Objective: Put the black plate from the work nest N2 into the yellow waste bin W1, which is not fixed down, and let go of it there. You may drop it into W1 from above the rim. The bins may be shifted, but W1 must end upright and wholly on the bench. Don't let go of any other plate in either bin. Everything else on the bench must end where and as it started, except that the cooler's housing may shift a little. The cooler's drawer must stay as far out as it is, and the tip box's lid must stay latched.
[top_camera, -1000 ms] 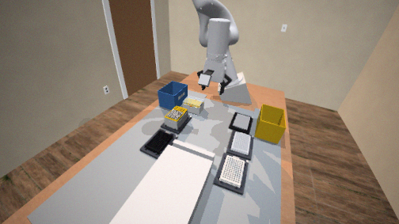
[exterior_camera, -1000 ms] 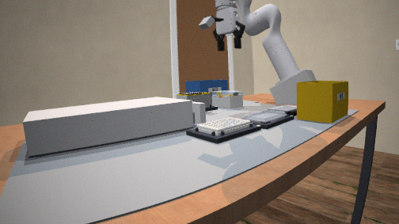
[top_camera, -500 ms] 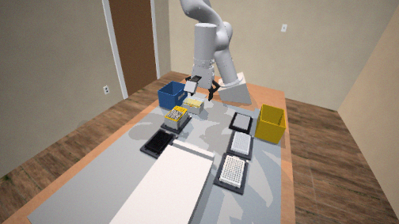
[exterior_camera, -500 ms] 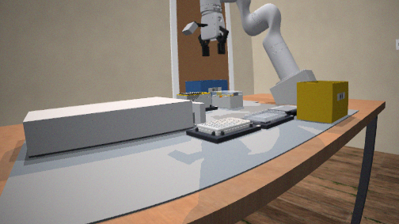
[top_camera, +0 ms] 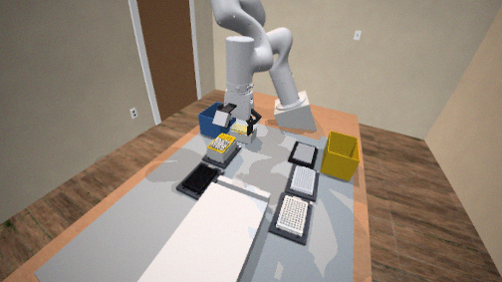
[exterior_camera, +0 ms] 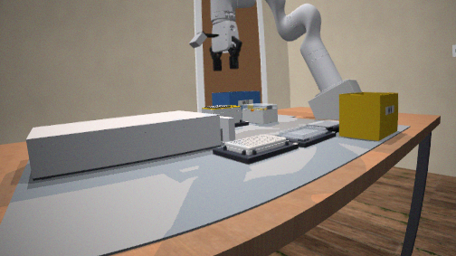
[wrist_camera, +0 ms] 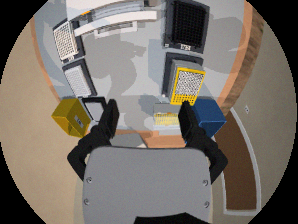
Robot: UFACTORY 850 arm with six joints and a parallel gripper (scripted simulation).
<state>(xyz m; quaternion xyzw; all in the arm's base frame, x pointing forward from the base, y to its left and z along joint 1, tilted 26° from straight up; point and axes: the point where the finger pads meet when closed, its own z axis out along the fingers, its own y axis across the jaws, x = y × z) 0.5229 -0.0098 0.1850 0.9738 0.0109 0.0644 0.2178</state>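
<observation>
My gripper is now 13 cm short of the black plate, 10 cm to the left of it and 19 cm above it. Also, from my hand: white plate (12 cm ahead, 27 cm to the left, 19 cm below); then yellow-topped tip box (6 cm behind, 11 cm to the right, 16 cm below); then dark work nest N2 (13 cm ahead, 10 cm to the right, 21 cm below).
</observation>
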